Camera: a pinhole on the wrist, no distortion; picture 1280 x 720 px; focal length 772.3 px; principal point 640.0 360.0 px. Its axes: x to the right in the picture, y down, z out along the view. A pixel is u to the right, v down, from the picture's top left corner.
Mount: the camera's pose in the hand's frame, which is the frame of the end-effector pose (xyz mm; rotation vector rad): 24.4 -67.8 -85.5 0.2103 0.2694 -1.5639
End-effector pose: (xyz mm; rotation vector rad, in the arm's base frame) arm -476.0 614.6 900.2 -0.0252 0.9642 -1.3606
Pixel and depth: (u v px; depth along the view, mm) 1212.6 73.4 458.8
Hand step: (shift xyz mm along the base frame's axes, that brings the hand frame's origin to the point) -261.6 -162.0 519.2
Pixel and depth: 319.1 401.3 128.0
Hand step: -17.4 -71.2 42.1
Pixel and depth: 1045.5 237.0 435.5
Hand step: -176.1 -218.5 406.7
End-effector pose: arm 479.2 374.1 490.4 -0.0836 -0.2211 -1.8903
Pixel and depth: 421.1 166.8 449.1
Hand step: -73.9 165.3 356.3
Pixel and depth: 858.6 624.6 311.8
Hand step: -287.4 -20.1 173.6
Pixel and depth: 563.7 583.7 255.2
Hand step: -157.3 -31.3 163.8
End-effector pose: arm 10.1 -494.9 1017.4 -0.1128 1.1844 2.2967
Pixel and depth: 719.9 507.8 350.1
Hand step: 57.0 322.5 -41.0
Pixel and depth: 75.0 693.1 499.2
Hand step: -204.1 433.9 312.3
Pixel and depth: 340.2 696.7 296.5
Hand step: -77.9 269.0 51.7
